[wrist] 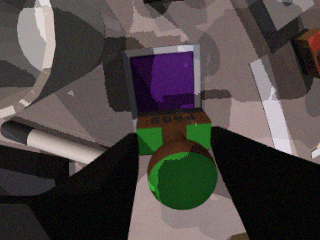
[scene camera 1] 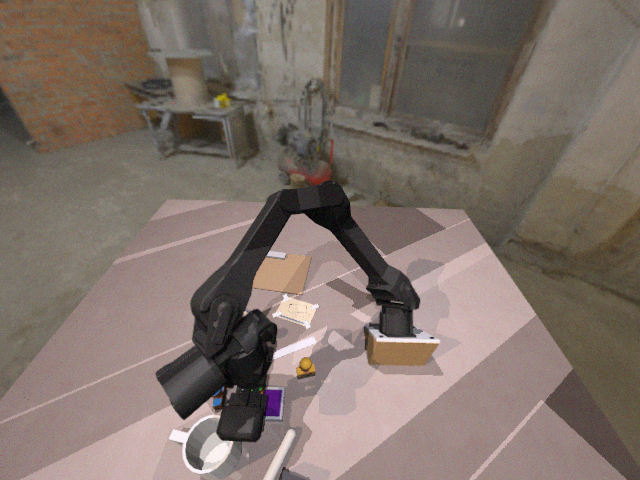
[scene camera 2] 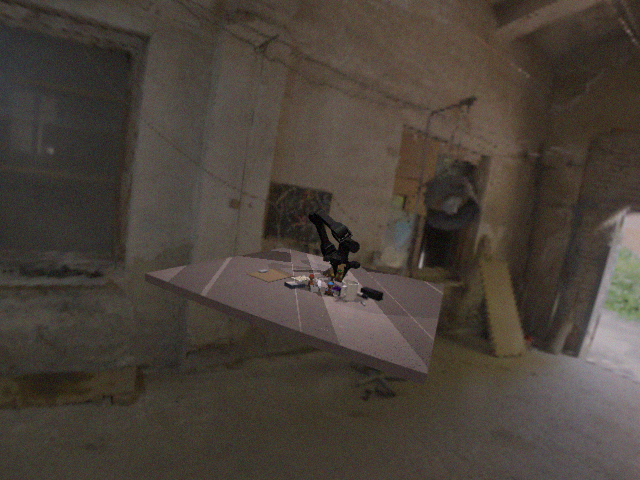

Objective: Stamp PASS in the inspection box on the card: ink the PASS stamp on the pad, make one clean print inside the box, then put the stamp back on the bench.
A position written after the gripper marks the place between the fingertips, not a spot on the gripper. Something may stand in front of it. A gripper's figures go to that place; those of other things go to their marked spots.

Labels:
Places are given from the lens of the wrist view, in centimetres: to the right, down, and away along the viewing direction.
gripper [wrist: 174, 137]: 1, 1, 10
green stamp [wrist: 181, 174]: 1, 2, 6
ruler [wrist: 261, 70]: 9, -5, 16
The marked spots on the green stamp and the ruler are 15 cm apart.

